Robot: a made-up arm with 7 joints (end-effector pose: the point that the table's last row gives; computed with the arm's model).
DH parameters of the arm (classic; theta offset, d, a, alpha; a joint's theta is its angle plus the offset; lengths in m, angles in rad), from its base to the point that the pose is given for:
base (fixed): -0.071 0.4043 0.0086 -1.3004
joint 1: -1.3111 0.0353 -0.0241 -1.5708
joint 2: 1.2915 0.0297 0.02 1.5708
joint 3: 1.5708 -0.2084 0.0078 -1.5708
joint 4: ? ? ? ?
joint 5: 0 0.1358 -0.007 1.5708
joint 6: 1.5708 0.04 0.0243 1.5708
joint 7: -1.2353 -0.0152 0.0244 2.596
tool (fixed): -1.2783 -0.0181 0 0
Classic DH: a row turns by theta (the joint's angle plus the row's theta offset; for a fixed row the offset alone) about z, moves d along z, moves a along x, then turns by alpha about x.
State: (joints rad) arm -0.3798 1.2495 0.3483 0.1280 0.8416 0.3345 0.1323
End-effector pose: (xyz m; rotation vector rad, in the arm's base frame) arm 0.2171 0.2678 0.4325 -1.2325 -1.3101 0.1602
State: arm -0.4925 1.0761 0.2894 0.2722 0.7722 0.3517 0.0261
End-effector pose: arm 0.2382 0.2783 0.3875 -1.4798 -1.2566 0.4891
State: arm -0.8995 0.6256 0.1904 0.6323 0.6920 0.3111 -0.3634
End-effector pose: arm 0.3273 0.2035 0.3191 -2.0707 -0.5843 1.0586
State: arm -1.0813 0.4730 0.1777 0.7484 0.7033 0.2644 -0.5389
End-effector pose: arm 0.3599 0.1485 0.3307 -2.1762 -0.1850 1.0838
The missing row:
joint 4: -1.5708 0.03 0.0004 -1.5708
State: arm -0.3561 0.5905 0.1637 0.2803 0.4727 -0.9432 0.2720
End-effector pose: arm 0.2374 0.1764 0.2549 -2.4121 -0.1147 -0.4457
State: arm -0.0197 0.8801 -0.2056 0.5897 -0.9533 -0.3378 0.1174
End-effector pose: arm 0.1393 0.2825 0.1502 2.5958 0.7785 -1.2499
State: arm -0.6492 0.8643 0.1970 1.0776 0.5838 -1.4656 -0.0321
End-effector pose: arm 0.2506 0.2598 0.2739 -2.1114 0.2200 -0.1364
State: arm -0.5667 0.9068 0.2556 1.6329 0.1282 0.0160 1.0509
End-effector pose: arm 0.1349 0.3675 0.2012 -1.0897 -2.1713 1.0284
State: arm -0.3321 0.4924 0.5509 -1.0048 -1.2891 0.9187 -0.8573
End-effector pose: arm 0.1363 0.1118 0.3363 -2.1989 2.0045 0.3799
